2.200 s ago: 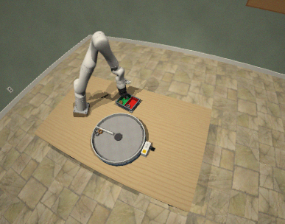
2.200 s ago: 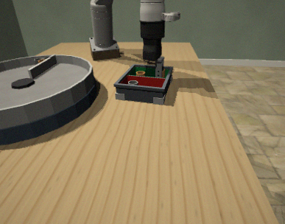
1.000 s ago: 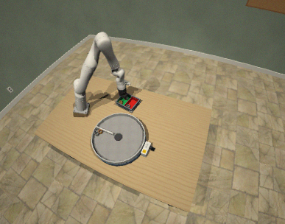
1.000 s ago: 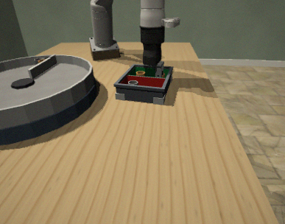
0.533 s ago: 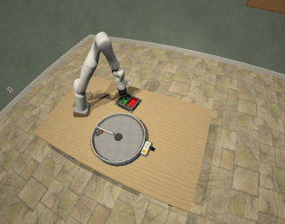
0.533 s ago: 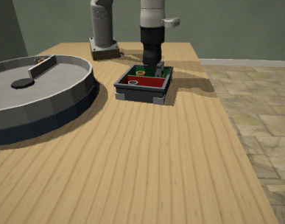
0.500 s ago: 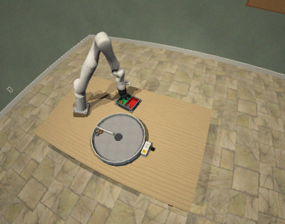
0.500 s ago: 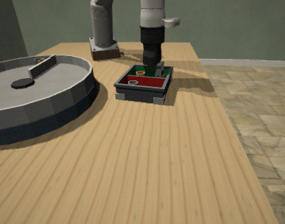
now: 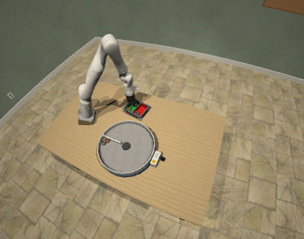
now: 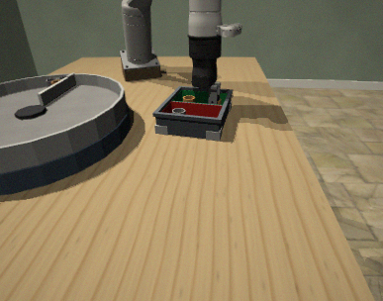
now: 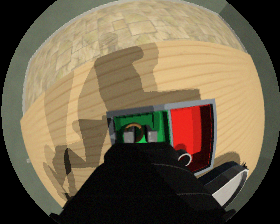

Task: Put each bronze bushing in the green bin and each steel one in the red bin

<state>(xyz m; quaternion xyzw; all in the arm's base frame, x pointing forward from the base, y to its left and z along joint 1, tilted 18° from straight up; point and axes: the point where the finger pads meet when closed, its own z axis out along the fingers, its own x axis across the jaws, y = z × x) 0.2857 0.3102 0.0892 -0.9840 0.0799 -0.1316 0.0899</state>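
My hand is 50 mm short of the bin and 40 mm to the left of it. The rest, counted from my hand: grey turntable 190 mm ahead, 380 mm to the right, 20 mm above.
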